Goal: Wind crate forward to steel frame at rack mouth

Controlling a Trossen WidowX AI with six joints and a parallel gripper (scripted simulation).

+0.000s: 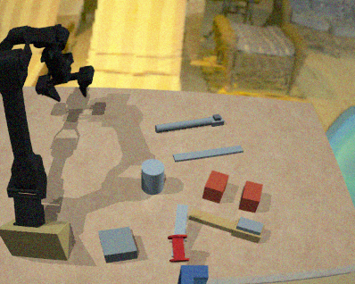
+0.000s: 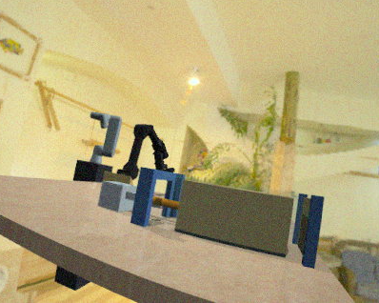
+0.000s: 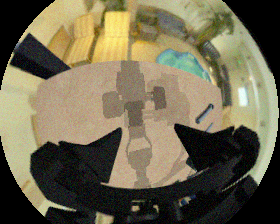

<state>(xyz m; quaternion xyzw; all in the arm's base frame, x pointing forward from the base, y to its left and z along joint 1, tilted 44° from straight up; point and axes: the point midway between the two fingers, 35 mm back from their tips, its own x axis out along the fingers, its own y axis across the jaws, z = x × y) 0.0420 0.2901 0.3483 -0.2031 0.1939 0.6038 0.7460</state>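
Now: the winch handle 450 mm to the right of my gripper tip, 290 mm ahead of it and 50 mm below it. Also, from my gripper tip: grey cube 470 mm to the right, 160 mm ahead, 60 mm below; flat grey strip 400 mm ahead, 150 mm to the right, 80 mm below; red spool-shaped piece 500 mm to the right, 280 mm ahead, 30 mm below.
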